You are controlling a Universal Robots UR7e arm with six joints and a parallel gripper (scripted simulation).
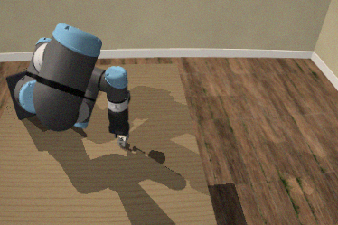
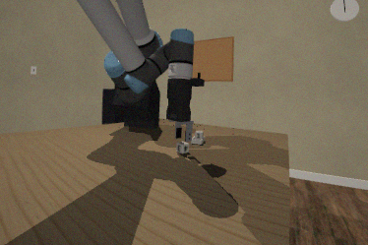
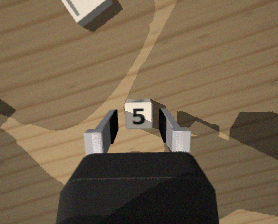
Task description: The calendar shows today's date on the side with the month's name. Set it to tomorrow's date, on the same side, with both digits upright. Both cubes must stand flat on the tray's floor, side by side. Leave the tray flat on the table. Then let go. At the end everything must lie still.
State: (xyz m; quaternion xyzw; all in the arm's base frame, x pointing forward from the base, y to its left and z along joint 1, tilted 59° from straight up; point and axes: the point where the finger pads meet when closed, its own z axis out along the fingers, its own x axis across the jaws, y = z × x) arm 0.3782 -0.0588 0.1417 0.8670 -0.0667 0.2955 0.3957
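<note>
My gripper is now 4 cm above the white digit cube. The rest, counted from my hand: white tray 15 cm to the left, 5 cm below.
</note>
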